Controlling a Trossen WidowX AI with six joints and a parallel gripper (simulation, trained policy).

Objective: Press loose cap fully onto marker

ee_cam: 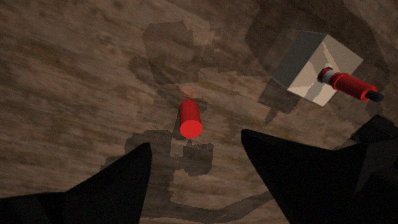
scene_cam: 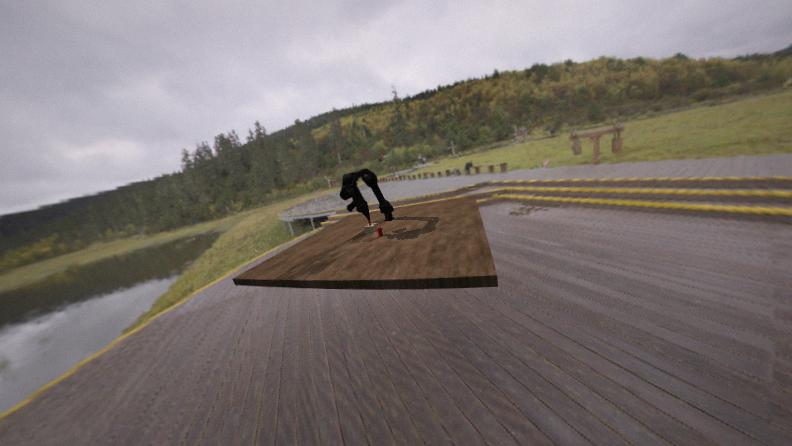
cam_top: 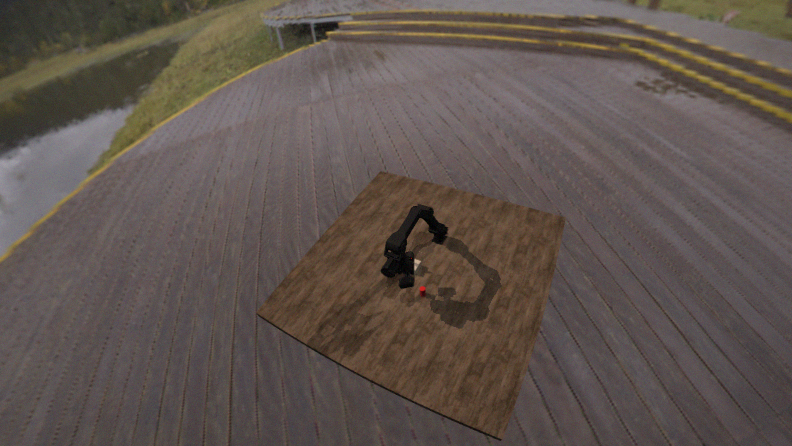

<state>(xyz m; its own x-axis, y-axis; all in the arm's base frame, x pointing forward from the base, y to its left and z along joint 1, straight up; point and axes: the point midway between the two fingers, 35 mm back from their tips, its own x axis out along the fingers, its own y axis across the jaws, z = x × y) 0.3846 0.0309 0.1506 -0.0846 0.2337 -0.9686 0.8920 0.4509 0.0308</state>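
My gripper tip is now 20 mm past the red cap, 40 mm to the right of it and 90 mm above it.
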